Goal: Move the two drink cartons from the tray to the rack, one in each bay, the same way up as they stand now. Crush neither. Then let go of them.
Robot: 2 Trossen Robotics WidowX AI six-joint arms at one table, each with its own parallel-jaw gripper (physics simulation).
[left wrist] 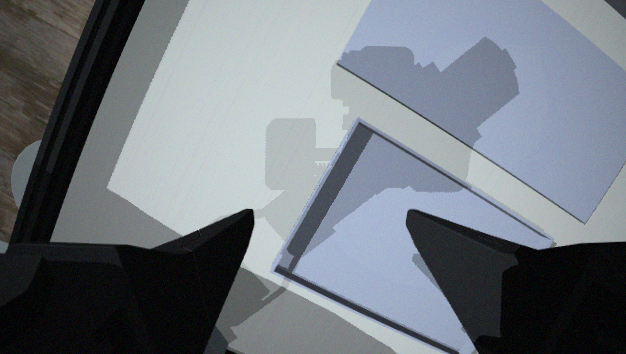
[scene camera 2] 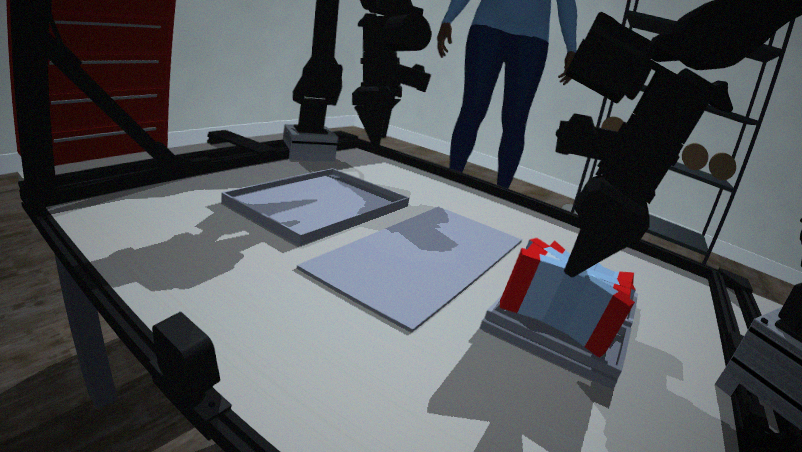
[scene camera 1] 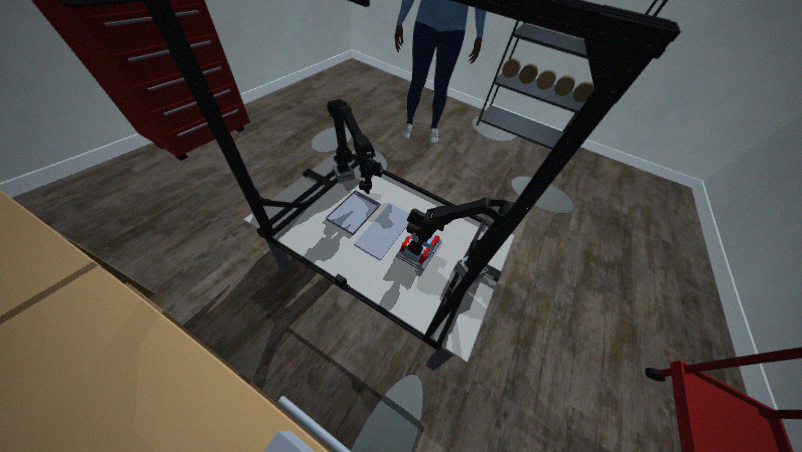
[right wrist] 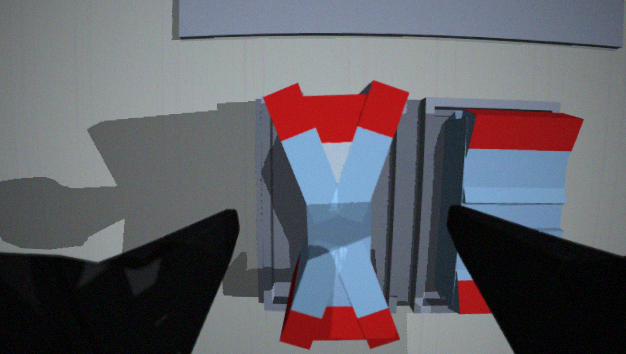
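Pixels of known places: left gripper, fingertip midpoint: (left wrist: 330, 216) (scene camera 2: 379, 142); right gripper, fingertip midpoint: (scene camera 2: 576, 258) (right wrist: 342, 218); left arm's base at its link origin: (scene camera 2: 310, 130) (scene camera 1: 343, 168).
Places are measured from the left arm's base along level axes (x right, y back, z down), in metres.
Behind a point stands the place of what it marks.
Both blue and red cartons stand in the rack (scene camera 1: 407, 259) @[x -0.077, y -0.681, z 0.038 m] (scene camera 2: 505, 327) @[x -0.057, y -0.650, z 0.045 m] (right wrist: 404, 200) @[x -0.167, y -0.635, z 0.046 m], one per bay. One carton (scene camera 2: 561, 303) @[x -0.109, y -0.668, z 0.011 m] (right wrist: 340, 220) @[x -0.122, y -0.659, z -0.027 m] is in the left bay in the right wrist view; its top flares at both ends and narrows in the middle. The other carton (right wrist: 515, 170) @[x -0.204, y -0.583, z 0.014 m] is in the right bay, partly hidden by a finger. My right gripper (scene camera 1: 414, 250) @[x -0.120, y -0.656, z -0.036 m] (scene camera 2: 571, 273) @[x -0.120, y -0.656, z -0.036 m] (right wrist: 342, 218) @[x -0.120, y -0.656, z -0.036 m] is open above the first carton, its fingers apart from its sides. My left gripper (scene camera 1: 366, 189) @[x -0.064, y -0.236, z -0.038 m] (scene camera 2: 376, 140) @[x -0.064, y -0.236, z -0.038 m] (left wrist: 330, 216) @[x -0.064, y -0.236, z -0.038 m] is open and empty, high near the tray (scene camera 1: 359, 204) @[x 0.001, y -0.257, z 0.050 m] (scene camera 2: 261, 217) @[x 0.149, y -0.368, z 0.045 m] (left wrist: 360, 270) @[x 0.036, y -0.231, z 0.050 m], which holds no carton.
A flat grey-blue mat (scene camera 1: 376, 238) @[x 0.007, y -0.502, z 0.052 m] (scene camera 2: 415, 280) @[x -0.007, y -0.536, z 0.052 m] (left wrist: 565, 125) @[x 0.003, y -0.500, z 0.052 m] (right wrist: 400, 17) @[x -0.093, y -0.526, z 0.052 m] lies between the tray and the rack. A black frame runs along the table edges, with a black block (scene camera 2: 185, 356) @[x 0.248, y -0.687, z 0.004 m] on its front rail. A person (scene camera 1: 440, 56) (scene camera 2: 499, 84) stands behind the table.
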